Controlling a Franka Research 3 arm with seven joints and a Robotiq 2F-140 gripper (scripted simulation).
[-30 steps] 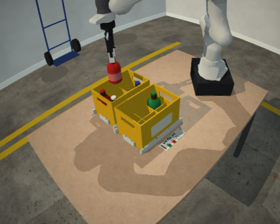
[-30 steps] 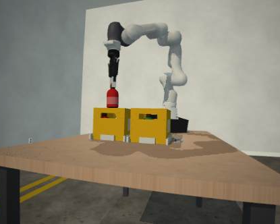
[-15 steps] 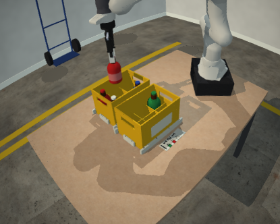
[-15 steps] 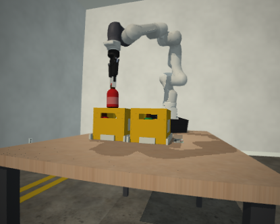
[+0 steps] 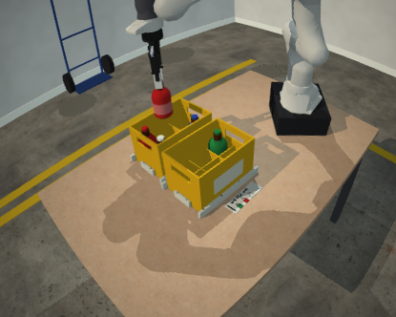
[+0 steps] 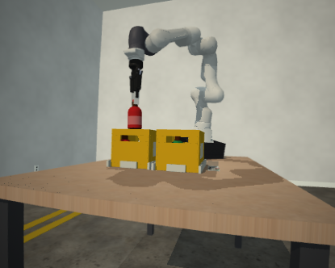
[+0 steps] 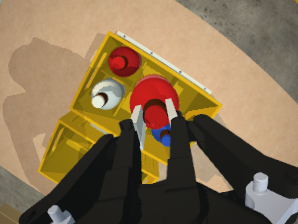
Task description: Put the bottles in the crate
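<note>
The red-label bottle lies 8 cm below my hand. Also, from my hand: white-capped bottle: 26 cm below, 10 cm to the left, 8 cm ahead; blue-label bottle: 26 cm below, 10 cm behind, 7 cm to the left; green bottle: 26 cm below, 21 cm to the left, 10 cm behind.
</note>
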